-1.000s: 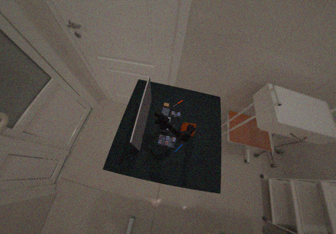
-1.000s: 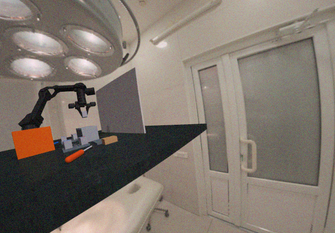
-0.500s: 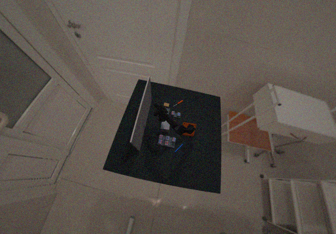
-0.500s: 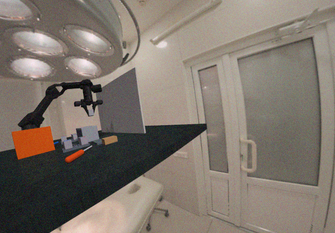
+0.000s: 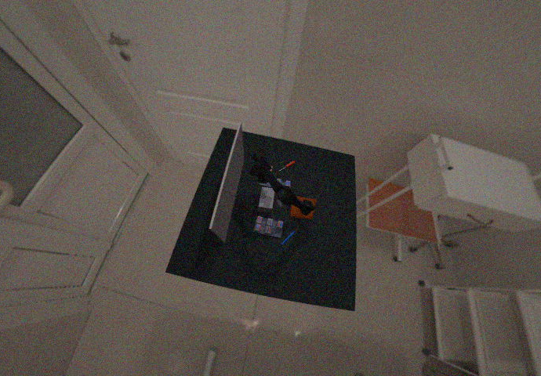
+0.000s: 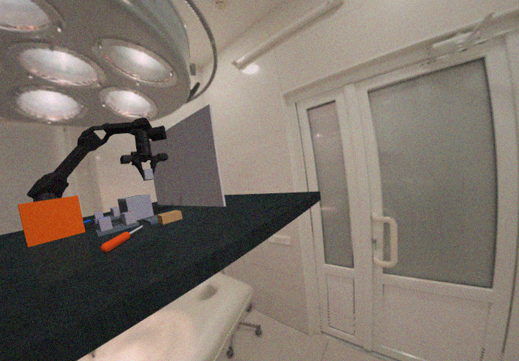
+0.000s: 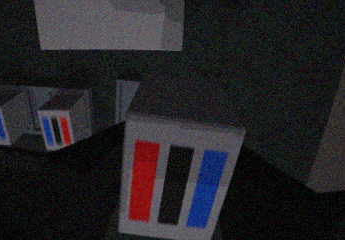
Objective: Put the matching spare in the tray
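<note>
The tan block lies 10 mm ahead of my gripper tip, 190 mm to the right of it and 160 mm below it. Round my gripper tip: white panel 190 mm ahead, 130 mm to the left, 50 mm above; then blue pen 290 mm behind, 320 mm to the left, 170 mm below; then mounted unit 60 mm behind, 100 mm to the left, 120 mm below.
</note>
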